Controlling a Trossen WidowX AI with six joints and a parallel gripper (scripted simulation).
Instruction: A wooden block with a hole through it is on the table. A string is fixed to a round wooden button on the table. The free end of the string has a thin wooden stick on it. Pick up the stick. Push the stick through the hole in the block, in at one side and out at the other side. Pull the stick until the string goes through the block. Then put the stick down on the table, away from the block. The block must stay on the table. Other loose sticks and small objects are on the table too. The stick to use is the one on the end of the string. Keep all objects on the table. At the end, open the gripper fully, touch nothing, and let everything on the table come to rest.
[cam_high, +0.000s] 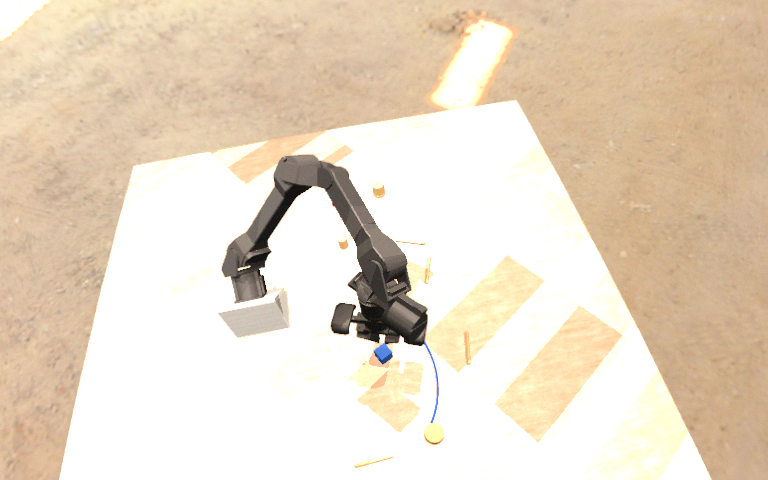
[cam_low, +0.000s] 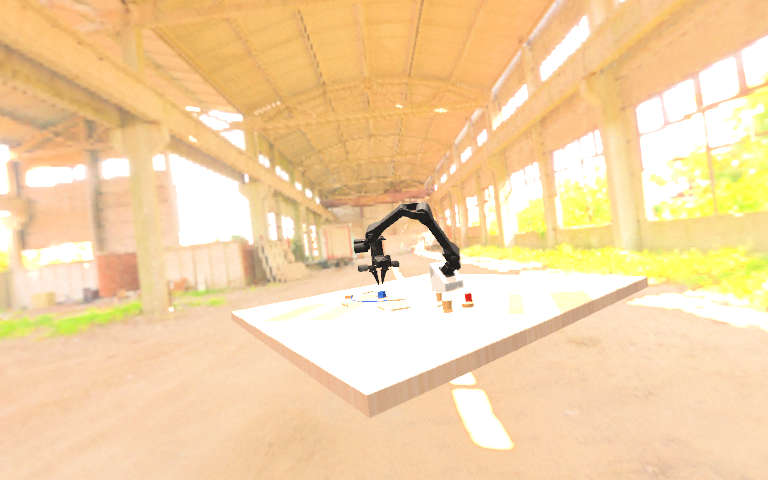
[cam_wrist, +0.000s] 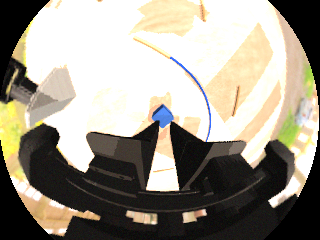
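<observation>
My gripper tip is now 1 cm to the left of the blue cube and 5 cm above it. The rest, counted from my gripper tip: round wooden button (6 cm ahead, 20 cm to the right, 5 cm below); thin wooden stick (3 cm ahead, 11 cm to the left, 6 cm below); red cube (4 cm behind, 47 cm to the left, 4 cm below).
</observation>
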